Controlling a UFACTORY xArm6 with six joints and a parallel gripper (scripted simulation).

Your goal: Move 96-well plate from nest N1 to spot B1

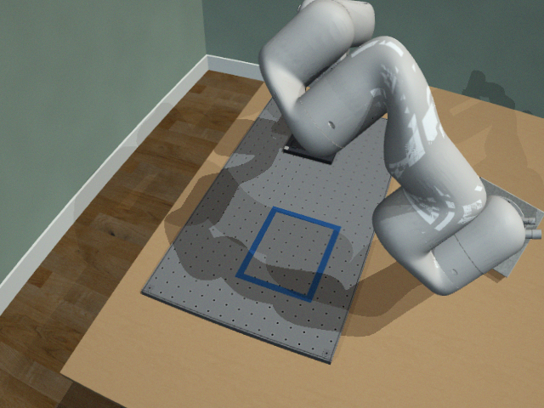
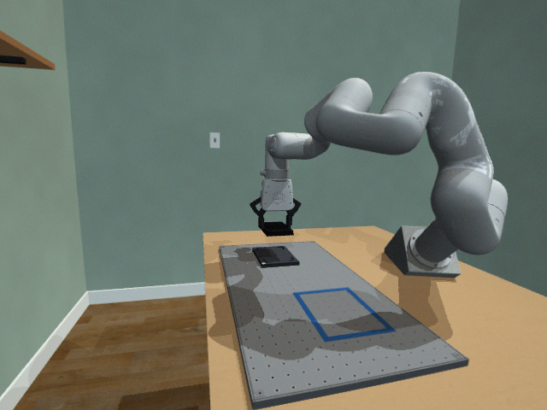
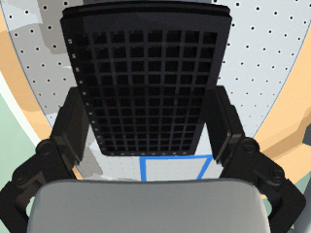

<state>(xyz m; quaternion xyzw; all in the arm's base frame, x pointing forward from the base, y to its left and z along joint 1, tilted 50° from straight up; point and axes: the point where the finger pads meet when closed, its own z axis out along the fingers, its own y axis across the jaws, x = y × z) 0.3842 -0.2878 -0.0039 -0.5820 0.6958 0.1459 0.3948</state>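
Right now my hand is 110 mm above the dark plate nest N1. The rest, counted from my hand: black 96-well plate (10 mm below).
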